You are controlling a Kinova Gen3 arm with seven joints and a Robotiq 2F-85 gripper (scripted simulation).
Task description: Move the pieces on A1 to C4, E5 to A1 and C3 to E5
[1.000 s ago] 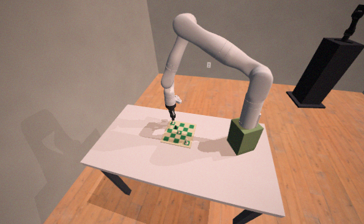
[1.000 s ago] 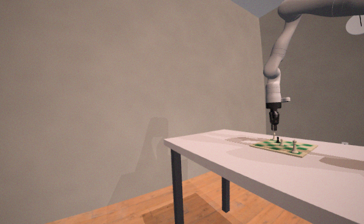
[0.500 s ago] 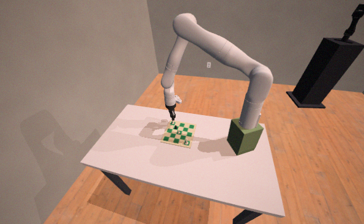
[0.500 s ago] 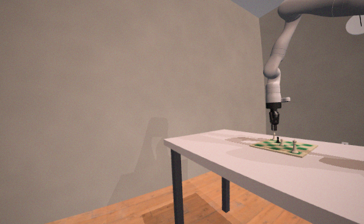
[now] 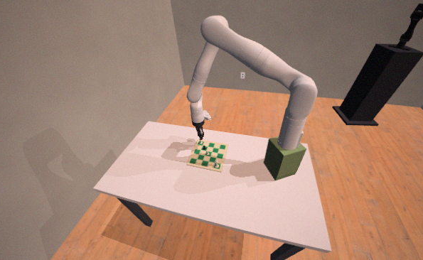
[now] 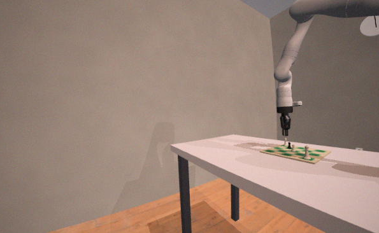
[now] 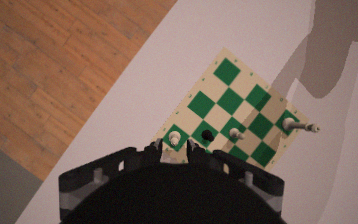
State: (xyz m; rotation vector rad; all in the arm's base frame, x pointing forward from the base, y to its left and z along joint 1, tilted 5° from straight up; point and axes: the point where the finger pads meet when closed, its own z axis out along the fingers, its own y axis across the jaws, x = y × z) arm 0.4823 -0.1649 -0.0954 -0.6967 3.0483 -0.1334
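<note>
Right now the chessboard is 60 mm behind my hand, 90 mm to the left of it and 70 mm below it. From my hand the other things lie so: black pawn (30 mm behind, 50 mm to the left, 60 mm below); tall white piece (120 mm behind, 180 mm to the left, 40 mm below).
</note>
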